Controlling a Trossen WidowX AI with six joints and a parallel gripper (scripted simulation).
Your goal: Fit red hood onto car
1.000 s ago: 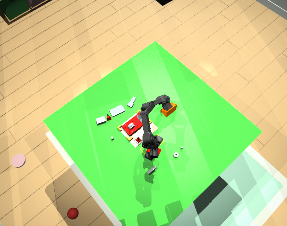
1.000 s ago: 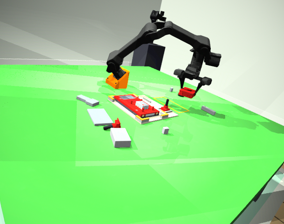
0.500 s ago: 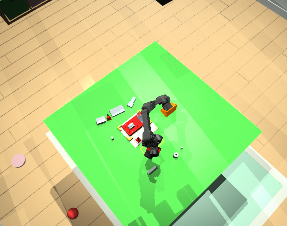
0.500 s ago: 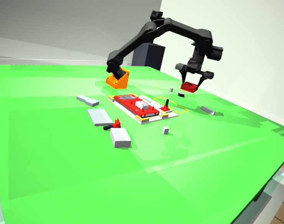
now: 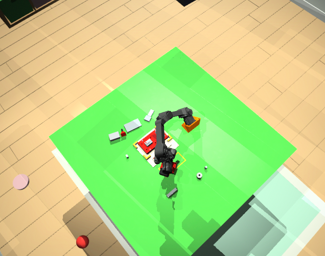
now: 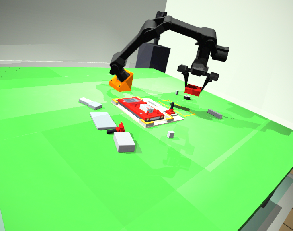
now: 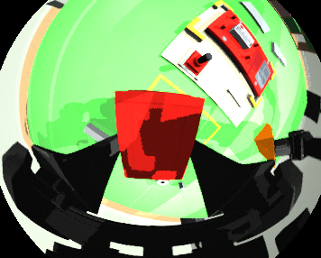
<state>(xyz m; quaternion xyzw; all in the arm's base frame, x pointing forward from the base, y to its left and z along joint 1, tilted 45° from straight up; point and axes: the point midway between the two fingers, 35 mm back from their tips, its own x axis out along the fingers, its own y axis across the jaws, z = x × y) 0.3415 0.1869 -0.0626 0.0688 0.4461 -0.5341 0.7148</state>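
The grey engine block is 24 cm to the right of my gripper tip, 9 cm below it and 1 cm behind it. The rest, counted from my gripper tip: red hood right at my gripper tip.
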